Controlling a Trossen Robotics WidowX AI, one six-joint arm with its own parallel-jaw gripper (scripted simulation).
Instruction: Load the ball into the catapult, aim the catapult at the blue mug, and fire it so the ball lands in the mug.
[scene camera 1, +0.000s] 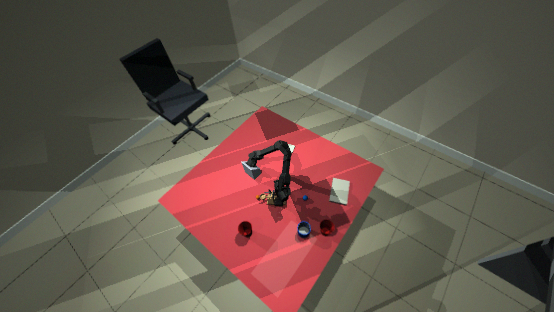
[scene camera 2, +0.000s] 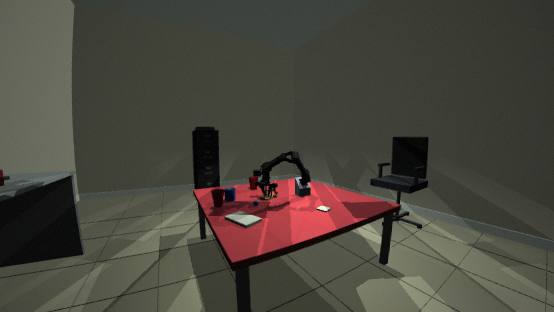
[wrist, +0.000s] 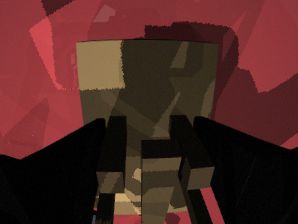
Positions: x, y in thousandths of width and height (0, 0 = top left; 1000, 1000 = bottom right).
Note:
In view: my gripper (wrist: 505, 565) and a wooden catapult (wrist: 502, 413).

